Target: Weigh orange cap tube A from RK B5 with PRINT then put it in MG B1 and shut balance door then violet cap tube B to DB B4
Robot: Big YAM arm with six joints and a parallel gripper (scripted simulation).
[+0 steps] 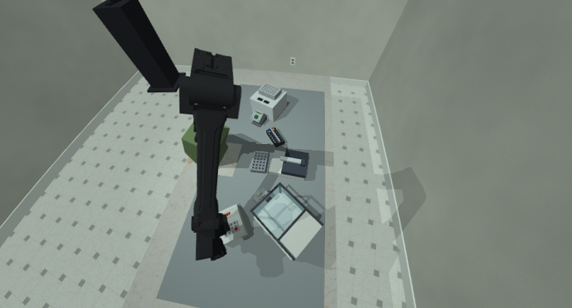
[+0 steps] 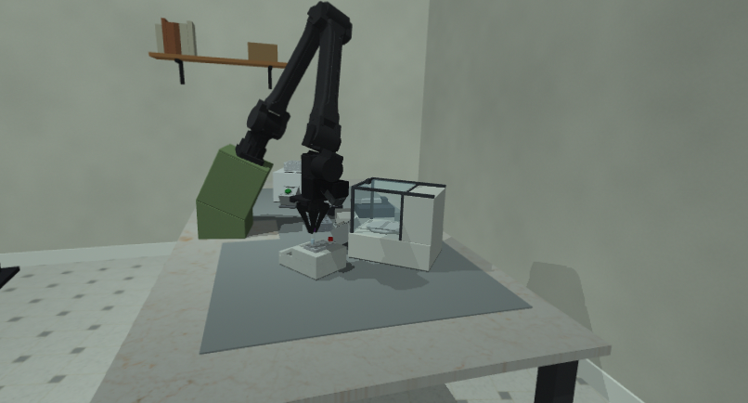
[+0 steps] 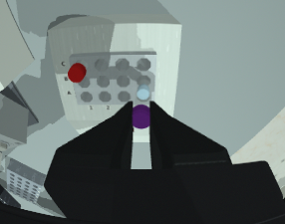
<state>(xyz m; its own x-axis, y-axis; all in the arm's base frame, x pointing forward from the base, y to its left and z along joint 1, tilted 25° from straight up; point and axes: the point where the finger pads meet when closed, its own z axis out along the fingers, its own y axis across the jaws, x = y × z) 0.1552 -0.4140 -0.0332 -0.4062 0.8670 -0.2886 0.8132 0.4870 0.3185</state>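
Now: the tube B 20 mm below my hand. The rest, counted from my hand: red-capped tube 50 mm ahead, 10 mm to the left, 50 mm below; then balance pan 240 mm ahead, 70 mm to the left, 40 mm below; then dry block DB 10 mm ahead, 30 mm to the left, 80 mm below.
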